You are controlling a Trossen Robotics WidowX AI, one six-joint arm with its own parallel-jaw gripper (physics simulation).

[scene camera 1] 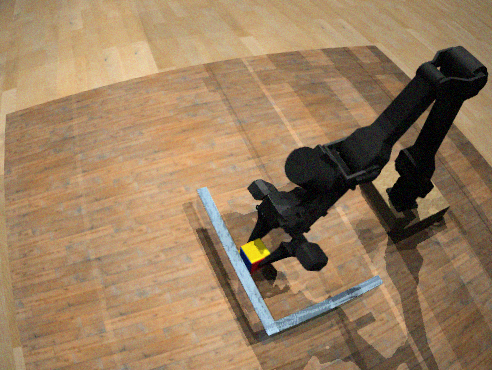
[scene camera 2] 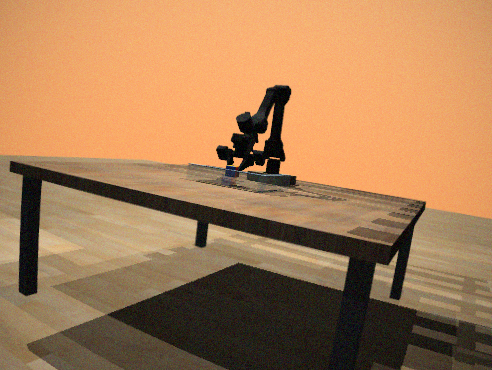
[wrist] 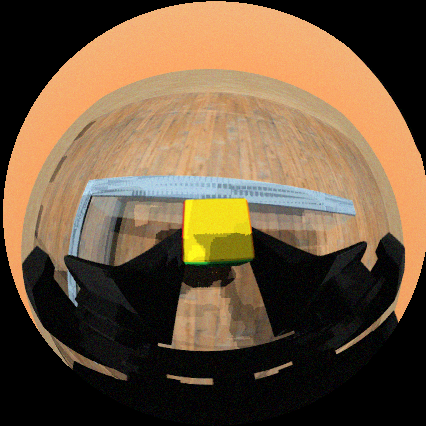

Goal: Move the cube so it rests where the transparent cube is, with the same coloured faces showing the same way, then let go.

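Seen in the pictures: gripper, between the fingertips: (scene camera 1: 253, 256) (wrist: 215, 233); arm's base, origin of its link: (scene camera 1: 401, 198) (scene camera 2: 272, 173).
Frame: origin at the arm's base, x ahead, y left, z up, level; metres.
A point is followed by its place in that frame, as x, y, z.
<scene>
My gripper (scene camera 1: 257, 251) @[0.371, 0.070, 0.012] (scene camera 2: 234, 168) @[0.371, 0.070, 0.012] (wrist: 215, 233) @[0.371, 0.070, 0.012] is shut on the solid cube (scene camera 1: 254, 251) @[0.372, 0.071, 0.032] (scene camera 2: 231, 171) (wrist: 216, 225) @[0.370, 0.069, 0.032], with one finger on each side. The cube's yellow face is up. In scene camera 1, blue shows on its left side and red on its lower right side. The wrist view shows a thin green strip along its near lower edge. The cube is close beside the long arm of the low L-shaped wall, on the inner side. I cannot tell whether its underside touches the table. The transparent cube cannot be made out separately in any view.
The L-shaped wall (scene camera 1: 220, 227) @[0.415, 0.003, 0.018] (wrist: 150, 186) @[0.393, 0.128, 0.019] has pale blue top edges and see-through sides. Its shorter arm (scene camera 1: 327, 305) @[0.274, 0.198, 0.019] runs off from the corner in scene camera 1. The robot's base block (scene camera 1: 434, 206) @[-0.082, 0.040, -0.001] stands at the right on the wooden table (scene camera 1: 125, 175) @[0.582, -0.203, -0.041] (scene camera 2: 150, 197) @[0.831, 0.182, -0.052].
</scene>
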